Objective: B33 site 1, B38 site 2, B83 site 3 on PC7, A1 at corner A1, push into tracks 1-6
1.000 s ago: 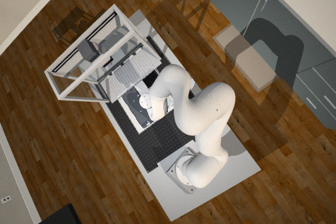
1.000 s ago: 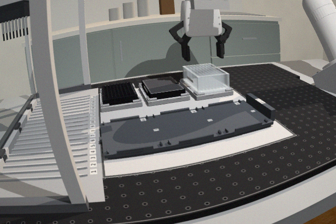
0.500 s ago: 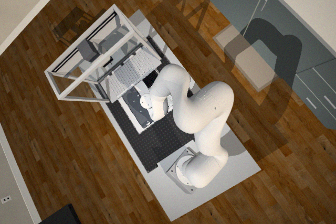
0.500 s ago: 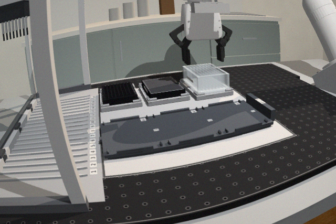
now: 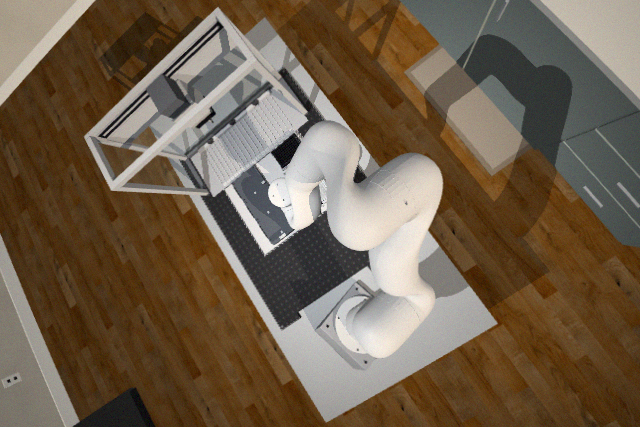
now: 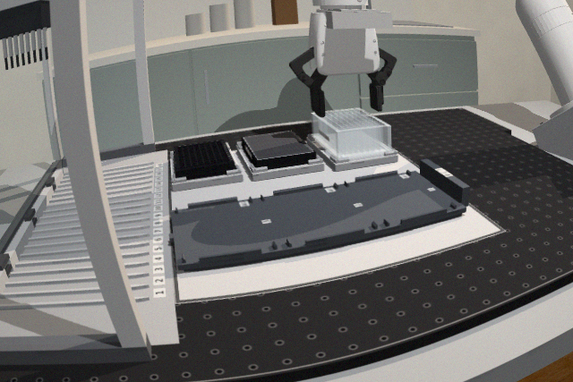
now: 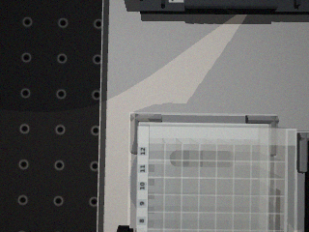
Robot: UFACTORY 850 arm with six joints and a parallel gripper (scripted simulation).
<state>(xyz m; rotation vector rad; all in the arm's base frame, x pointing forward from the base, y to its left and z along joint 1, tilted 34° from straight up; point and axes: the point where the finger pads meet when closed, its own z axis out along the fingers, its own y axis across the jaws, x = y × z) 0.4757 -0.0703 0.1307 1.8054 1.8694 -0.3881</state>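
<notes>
Right now my hand is 40 mm above the clear deep-well block B83. From my hand the other things lie so: perforated dark deck: 120 mm to the left, 100 mm ahead, 70 mm below; then black welled plate: 220 mm ahead, 50 mm below, 20 mm to the right; then grey nest S1: 70 mm below.
</notes>
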